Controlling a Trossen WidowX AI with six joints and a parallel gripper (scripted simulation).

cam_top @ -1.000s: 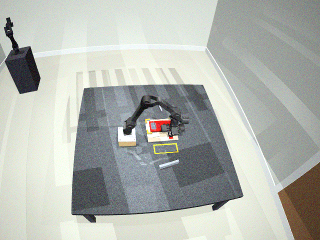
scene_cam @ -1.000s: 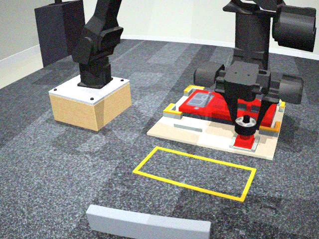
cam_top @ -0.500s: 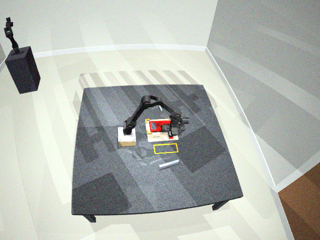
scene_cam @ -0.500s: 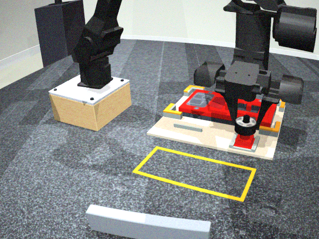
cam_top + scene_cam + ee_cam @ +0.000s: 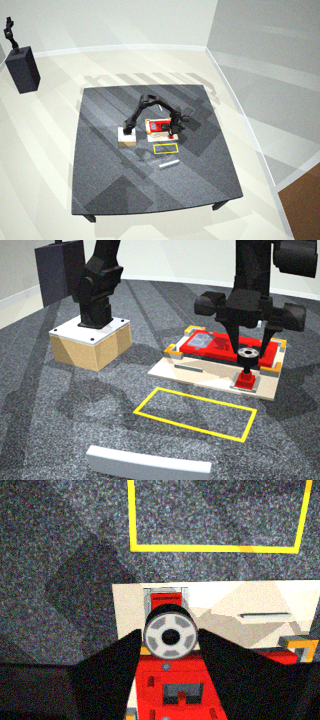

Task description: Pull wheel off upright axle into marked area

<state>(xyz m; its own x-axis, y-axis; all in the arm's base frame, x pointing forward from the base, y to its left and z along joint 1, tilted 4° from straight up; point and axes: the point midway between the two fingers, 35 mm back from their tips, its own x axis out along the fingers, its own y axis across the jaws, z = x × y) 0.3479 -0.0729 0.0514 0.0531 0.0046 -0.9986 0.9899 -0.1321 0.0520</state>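
My gripper tip is now right at the black wheel. Round my gripper tip: small grey block: 33 cm to the left, 6 cm below; then grey bar: 25 cm to the right, 9 cm behind, 5 cm below; then upright axle: 3 cm below.
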